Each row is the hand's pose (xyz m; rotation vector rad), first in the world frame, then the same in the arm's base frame.
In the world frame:
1: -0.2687 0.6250 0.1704 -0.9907 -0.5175 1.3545
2: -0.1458 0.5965 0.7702 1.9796 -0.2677 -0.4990
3: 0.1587 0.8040 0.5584 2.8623 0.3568 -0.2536
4: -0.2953 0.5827 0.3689 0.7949 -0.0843 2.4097
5: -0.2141 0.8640 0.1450 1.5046 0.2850 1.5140
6: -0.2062 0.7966 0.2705 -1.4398 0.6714 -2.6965
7: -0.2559 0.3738 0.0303 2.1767 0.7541 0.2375
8: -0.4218 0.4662 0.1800 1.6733 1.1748 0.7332
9: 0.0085 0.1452 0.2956 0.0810 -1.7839 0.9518
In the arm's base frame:
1: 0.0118 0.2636 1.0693 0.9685 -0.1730 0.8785
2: 0.3725 -0.1221 0.7580 -1.8619 -0.8493 1.9989
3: 0.5101 0.2789 0.7276 -1.3785 -0.2818 1.2804
4: 0.0839 0.0864 0.9965 2.5781 -1.1996 0.9158
5: 0.1953 0.3875 1.1777 -2.9076 0.2018 -0.1031
6: 0.2186 0.2776 1.0897 -2.1911 1.9734 -0.3054
7: -0.2523 0.2998 0.9604 -1.9891 -0.7029 0.7281
8: -0.1534 0.1181 1.0857 -2.2062 -0.8038 -0.0691
9: -0.1847 0.1871 0.5418 1.1075 -0.7867 -0.5877

